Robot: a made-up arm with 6 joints.
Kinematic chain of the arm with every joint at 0, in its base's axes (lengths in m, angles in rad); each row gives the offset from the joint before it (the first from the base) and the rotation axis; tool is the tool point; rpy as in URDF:
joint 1: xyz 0 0 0.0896 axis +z
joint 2: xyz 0 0 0 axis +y
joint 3: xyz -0.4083 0 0.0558 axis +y
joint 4: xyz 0.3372 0 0.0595 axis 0.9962 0 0.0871
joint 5: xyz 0 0 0 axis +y
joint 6: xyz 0.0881 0 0.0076 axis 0.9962 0 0.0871
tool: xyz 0 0 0 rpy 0 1.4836 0
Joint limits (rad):
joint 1: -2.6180..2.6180
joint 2: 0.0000..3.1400
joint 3: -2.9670..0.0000
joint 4: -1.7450..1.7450
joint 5: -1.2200..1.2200
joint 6: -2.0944..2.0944
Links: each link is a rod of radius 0.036 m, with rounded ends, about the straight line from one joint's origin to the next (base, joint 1, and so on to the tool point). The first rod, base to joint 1, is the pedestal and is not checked.
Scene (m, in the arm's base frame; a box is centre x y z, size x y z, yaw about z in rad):
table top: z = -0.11
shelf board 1: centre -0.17 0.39 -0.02 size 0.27 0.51 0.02 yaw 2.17
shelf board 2: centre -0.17 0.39 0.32 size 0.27 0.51 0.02 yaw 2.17
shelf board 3: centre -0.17 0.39 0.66 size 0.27 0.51 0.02 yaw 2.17
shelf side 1: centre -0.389 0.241 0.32 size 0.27 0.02 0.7 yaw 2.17
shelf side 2: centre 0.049 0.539 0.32 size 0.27 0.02 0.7 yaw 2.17
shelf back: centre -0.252 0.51 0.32 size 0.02 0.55 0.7 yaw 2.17
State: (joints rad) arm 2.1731 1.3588 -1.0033 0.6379 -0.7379 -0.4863
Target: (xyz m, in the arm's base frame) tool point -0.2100 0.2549 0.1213
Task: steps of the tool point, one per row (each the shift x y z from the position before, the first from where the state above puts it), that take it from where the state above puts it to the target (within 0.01 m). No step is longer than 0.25 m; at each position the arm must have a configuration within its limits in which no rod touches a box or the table.
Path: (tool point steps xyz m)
1: 0.0469 -0.1118 0.0894
2: 0.0773 -0.1161 0.0517
3: 0.1008 -0.1067 0.0095
4: 0.1136 -0.0861 -0.0334
5: -0.1656 0.1254 -0.0474
6: -0.1102 0.0833 -0.1292
7: -0.0319 0.0243 -0.1583
8: 0.0414 -0.0315 -0.1286
9: -0.0539 0.0657 0.0059
10: -0.0416 0.0742 -0.0059

